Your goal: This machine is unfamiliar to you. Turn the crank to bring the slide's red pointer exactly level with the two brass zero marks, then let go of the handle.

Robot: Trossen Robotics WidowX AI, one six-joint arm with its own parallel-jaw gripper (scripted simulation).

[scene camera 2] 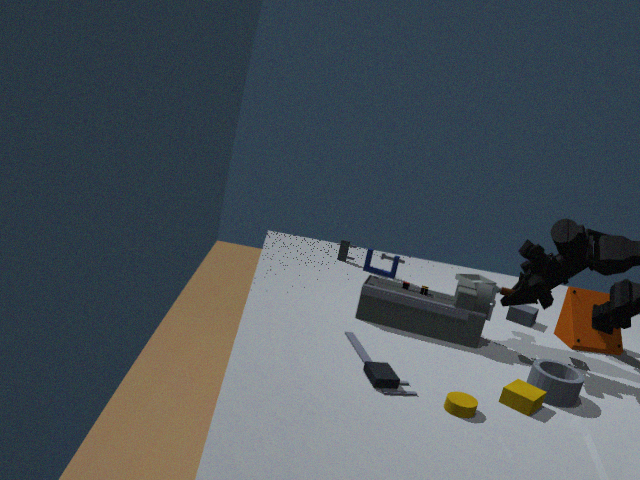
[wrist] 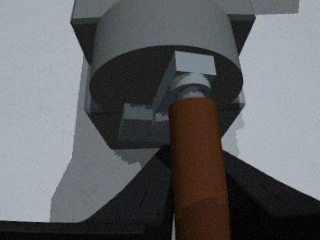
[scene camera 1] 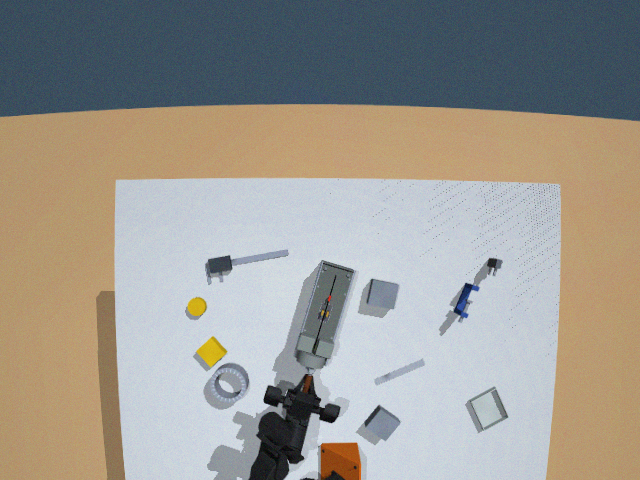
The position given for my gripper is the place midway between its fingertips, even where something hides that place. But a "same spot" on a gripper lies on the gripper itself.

My gripper shows in scene camera 2, in the wrist view (187,154) and in scene camera 1. A caliper shows in scene camera 2 and in scene camera 1; in the wrist view it is out of frame. The same spot on the caliper: (scene camera 1: 220,264) is (scene camera 2: 382,369). The same spot on my gripper: (scene camera 1: 299,405) is (scene camera 2: 532,244).
